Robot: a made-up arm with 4 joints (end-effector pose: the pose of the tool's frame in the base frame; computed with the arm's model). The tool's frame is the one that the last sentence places. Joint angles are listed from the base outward.
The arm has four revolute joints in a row. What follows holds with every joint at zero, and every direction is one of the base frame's. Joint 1 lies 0.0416 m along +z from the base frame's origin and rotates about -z. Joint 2 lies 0.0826 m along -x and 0.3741 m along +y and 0.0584 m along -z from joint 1 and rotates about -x. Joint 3 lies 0.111 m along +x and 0.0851 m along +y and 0.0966 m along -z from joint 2 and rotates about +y. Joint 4 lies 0.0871 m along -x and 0.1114 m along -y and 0.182 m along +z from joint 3 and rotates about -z. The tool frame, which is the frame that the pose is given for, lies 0.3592 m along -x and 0.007 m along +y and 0.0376 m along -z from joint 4; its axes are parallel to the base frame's.
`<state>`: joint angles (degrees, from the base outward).
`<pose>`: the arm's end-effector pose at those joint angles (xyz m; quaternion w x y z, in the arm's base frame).
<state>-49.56 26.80 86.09 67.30</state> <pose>-0.4369 0.5793 -0.0378 0.6780 -0.6544 0.2033 -0.2659</pose>
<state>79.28 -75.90 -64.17 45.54</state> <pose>0.6962 0.3831 0.1297 0.0199 0.3771 -0.5520 -0.7434</pose>
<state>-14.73 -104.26 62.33 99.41</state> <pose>0.0643 0.3310 0.3026 0.6634 0.1006 0.7396 -0.0518</pose>
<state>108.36 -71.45 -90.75 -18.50</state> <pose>0.8249 -0.1575 -0.3116 0.1102 -0.3333 -0.6253 -0.6970</pose>
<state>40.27 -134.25 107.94 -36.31</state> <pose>0.4607 0.1059 -0.3382 0.2543 0.6202 -0.0891 0.7368</pose>
